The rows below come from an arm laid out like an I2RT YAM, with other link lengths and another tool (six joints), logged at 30 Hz.
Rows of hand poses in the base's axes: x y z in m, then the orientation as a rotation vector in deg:
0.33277, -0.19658, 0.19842, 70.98, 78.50, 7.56
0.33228, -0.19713, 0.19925, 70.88, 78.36, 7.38
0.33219, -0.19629, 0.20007, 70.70, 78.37, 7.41
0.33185, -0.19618, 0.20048, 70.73, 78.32, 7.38
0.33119, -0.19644, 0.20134, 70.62, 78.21, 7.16
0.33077, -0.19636, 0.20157, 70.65, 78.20, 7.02
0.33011, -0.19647, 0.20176, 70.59, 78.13, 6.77
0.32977, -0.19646, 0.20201, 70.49, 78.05, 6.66
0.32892, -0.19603, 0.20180, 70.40, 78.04, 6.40
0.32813, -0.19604, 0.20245, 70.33, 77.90, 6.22
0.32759, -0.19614, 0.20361, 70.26, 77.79, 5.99
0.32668, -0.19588, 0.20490, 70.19, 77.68, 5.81
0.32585, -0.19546, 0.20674, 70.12, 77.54, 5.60
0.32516, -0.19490, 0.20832, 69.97, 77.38, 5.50
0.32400, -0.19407, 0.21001, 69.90, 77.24, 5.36
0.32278, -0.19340, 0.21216, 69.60, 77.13, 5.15
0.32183, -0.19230, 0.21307, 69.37, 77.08, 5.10
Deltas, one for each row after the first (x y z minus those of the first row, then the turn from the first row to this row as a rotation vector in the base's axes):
-0.00049, -0.00055, 0.00083, -0.20, -0.06, -0.11
-0.00058, 0.00029, 0.00165, -0.31, -0.12, 0.00
-0.00092, 0.00040, 0.00206, -0.31, -0.13, -0.06
-0.00158, 0.00014, 0.00292, -0.53, -0.16, -0.17
-0.00200, 0.00022, 0.00315, -0.59, -0.09, -0.27
-0.00266, 0.00011, 0.00334, -0.78, -0.06, -0.40
-0.00300, 0.00012, 0.00359, -0.92, -0.10, -0.45
-0.00385, 0.00055, 0.00338, -1.13, -0.02, -0.55
-0.00464, 0.00054, 0.00403, -1.30, -0.07, -0.68
-0.00518, 0.00044, 0.00519, -1.50, -0.07, -0.82
-0.00609, 0.00070, 0.00648, -1.67, -0.10, -0.93
-0.00692, 0.00112, 0.00832, -1.86, -0.13, -1.07
-0.00761, 0.00168, 0.00990, -2.05, -0.26, -1.13
-0.00877, 0.00251, 0.01159, -2.20, -0.32, -1.24
-0.00999, 0.00318, 0.01374, -2.56, -0.40, -1.26
-0.01094, 0.00428, 0.01465, -2.76, -0.48, -1.19

